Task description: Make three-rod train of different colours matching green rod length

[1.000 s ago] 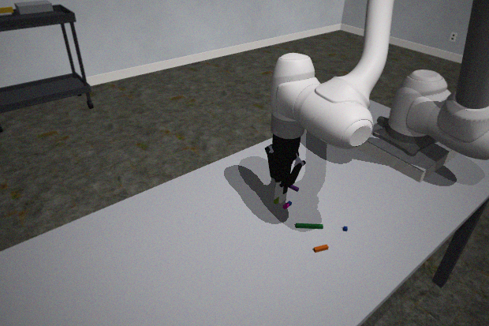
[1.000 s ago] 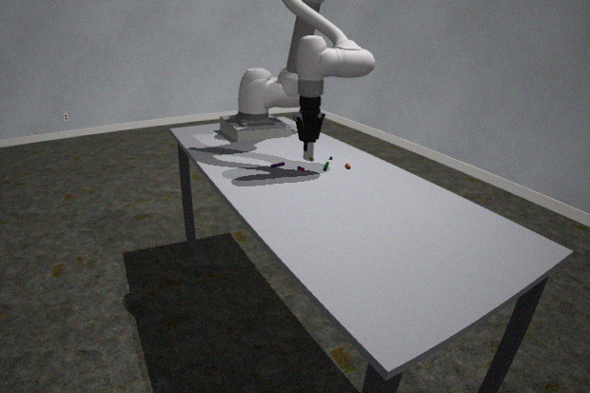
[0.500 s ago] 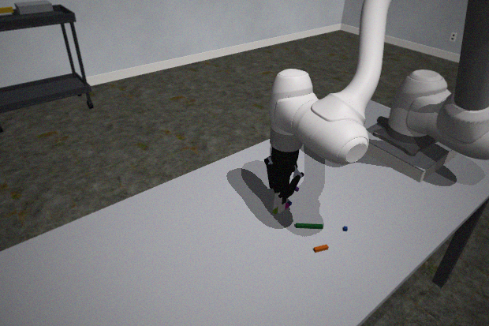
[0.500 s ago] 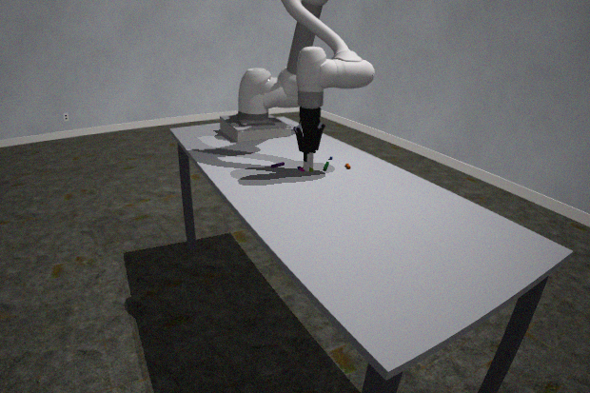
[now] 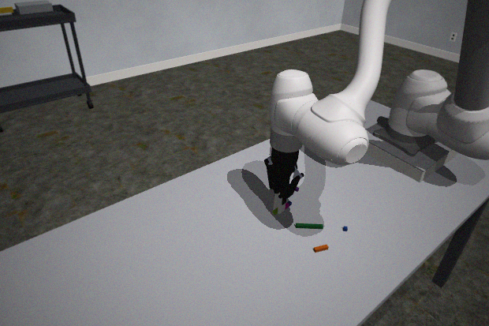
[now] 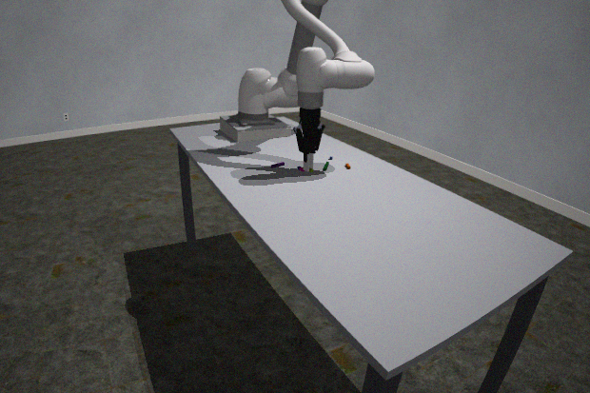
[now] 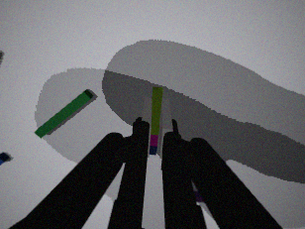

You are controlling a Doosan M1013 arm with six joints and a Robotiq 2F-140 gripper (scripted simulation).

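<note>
My hand is 40 mm past the magenta rod, 10 mm to the left of it and 40 mm above it. From my hand the other things lie so: lime rod 30 mm below; purple rod 110 mm behind, 70 mm to the right, 40 mm below; green rod 40 mm behind, 100 mm to the left, 40 mm below.
</note>
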